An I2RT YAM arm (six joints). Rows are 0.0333 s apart.
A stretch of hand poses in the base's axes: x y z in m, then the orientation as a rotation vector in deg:
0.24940, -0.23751, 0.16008, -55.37, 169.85, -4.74
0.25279, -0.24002, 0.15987, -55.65, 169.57, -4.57
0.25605, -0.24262, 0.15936, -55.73, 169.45, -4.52
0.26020, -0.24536, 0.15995, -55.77, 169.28, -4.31
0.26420, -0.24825, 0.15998, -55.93, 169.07, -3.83
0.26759, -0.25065, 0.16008, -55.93, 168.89, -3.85
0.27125, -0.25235, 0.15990, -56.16, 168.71, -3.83
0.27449, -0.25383, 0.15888, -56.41, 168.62, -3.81
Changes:
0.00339, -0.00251, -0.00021, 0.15, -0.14, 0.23
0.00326, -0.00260, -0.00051, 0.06, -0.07, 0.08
0.00415, -0.00274, 0.00059, 0.17, -0.10, 0.06
0.00400, -0.00289, 0.00003, 0.34, -0.05, 0.15
0.00339, -0.00240, 0.00010, 0.04, -0.17, 0.04
0.00366, -0.00170, -0.00018, 0.04, -0.09, 0.18
0.00324, -0.00148, -0.00102, 0.01, 0.00, 0.17

